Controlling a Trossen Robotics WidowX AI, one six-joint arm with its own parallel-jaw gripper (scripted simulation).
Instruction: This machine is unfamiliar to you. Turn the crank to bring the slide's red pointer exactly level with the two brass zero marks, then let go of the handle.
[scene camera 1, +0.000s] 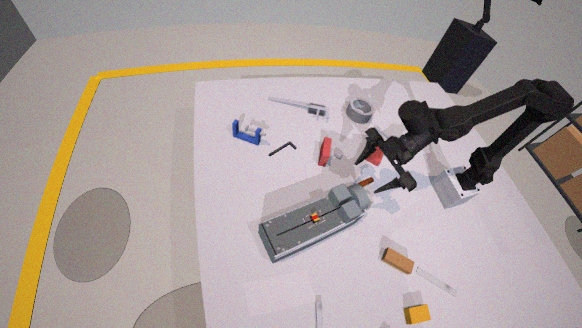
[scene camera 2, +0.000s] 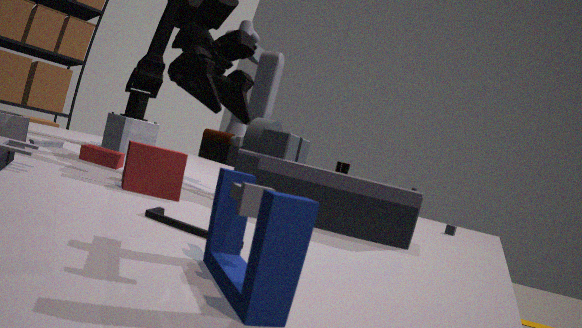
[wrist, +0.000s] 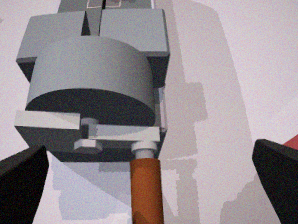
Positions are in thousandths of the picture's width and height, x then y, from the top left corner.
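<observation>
The gripper's open and holding nothing; you'd find the gripper (scene camera 2: 403, 358) (scene camera 1: 626, 544) (wrist: 515, 690). There's a machine (scene camera 2: 623, 636) (wrist: 378, 306) as well. And there's a blue clamp (scene camera 2: 460, 864), but in the wrist view the clamp is out of frame.
</observation>
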